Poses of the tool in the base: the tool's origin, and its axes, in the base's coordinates. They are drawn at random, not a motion.
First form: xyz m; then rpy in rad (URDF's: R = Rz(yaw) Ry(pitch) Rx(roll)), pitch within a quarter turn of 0, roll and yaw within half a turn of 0.
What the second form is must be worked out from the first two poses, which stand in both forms.
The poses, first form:
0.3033 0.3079 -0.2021 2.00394 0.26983 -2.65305
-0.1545 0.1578 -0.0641 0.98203 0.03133 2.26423
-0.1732 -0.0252 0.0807 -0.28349 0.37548 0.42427
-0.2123 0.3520 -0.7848 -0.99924 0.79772 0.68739
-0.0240 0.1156 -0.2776 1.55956 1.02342 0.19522
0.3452 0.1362 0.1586 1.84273 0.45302 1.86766
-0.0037 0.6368 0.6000 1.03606 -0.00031 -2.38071
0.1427 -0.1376 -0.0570 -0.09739 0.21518 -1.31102
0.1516 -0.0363 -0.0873 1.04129 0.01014 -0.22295
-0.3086 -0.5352 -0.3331 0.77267 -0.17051 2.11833
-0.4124 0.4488 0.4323 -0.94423 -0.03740 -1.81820
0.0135 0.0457 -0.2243 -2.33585 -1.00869 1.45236
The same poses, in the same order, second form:
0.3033 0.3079 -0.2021 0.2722 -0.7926 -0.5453 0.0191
-0.1545 0.1578 -0.0641 0.1877 0.4327 0.7951 0.3812
-0.1732 -0.0252 0.0807 -0.1746 0.1514 0.2305 0.9452
-0.2123 0.3520 -0.7848 -0.5305 0.1722 0.4477 0.6989
-0.0240 0.1156 -0.2776 0.5762 0.4063 -0.2822 0.6506
0.3452 0.1362 0.1586 0.3524 0.7047 0.3674 0.4943
-0.0037 0.6368 0.6000 0.1837 -0.4598 -0.8066 0.3227
0.1427 -0.1376 -0.0570 0.0270 0.1145 -0.6012 0.7904
0.1516 -0.0363 -0.0873 0.4948 -0.0510 -0.0990 0.8618
-0.3086 -0.5352 -0.3331 0.2526 0.2887 0.8205 0.4239
-0.4124 0.4488 0.4323 -0.2925 0.3485 -0.7077 0.5404
0.0135 0.0457 -0.2243 -0.4764 -0.6765 -0.1045 0.5518

